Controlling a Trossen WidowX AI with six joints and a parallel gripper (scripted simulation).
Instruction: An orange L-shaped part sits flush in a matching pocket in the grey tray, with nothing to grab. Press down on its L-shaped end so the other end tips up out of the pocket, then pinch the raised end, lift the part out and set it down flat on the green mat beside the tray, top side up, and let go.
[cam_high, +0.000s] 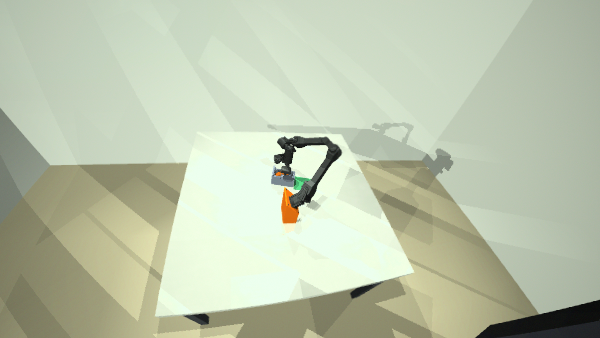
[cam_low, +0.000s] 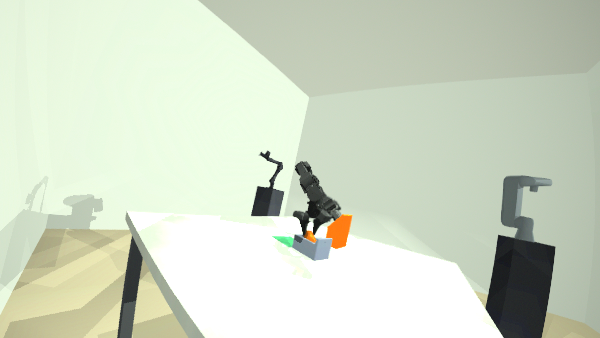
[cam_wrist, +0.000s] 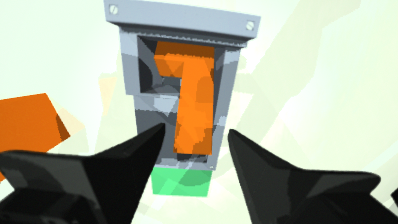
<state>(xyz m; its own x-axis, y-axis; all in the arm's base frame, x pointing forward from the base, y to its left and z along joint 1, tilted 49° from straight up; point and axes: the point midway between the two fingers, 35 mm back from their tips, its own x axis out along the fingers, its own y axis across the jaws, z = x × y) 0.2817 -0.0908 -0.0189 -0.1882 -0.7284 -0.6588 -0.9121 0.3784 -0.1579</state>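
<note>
Now: the orange L-shaped part 4 cm to the left of my gripper tip and 4 cm below it. The rest, counted from my gripper tip: green mat (7 cm behind, 13 cm to the right, 9 cm below).
</note>
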